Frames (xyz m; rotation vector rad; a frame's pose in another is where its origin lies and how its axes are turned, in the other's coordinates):
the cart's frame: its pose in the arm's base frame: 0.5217 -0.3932 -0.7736 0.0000 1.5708 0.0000
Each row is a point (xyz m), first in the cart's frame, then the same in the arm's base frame.
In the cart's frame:
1: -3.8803 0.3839 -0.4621
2: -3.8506 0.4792 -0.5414
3: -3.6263 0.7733 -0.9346
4: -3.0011 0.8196 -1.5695
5: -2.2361 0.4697 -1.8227
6: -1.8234 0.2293 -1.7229
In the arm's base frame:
1: 0.0596 -0.0093 3.1067
2: -0.0197 0.0860 3.0770
3: -0.4129 0.3801 2.8527
4: -1.0478 0.4264 2.2275
5: -1.3010 0.0765 1.4625
6: -1.2012 -0.1639 1.0498

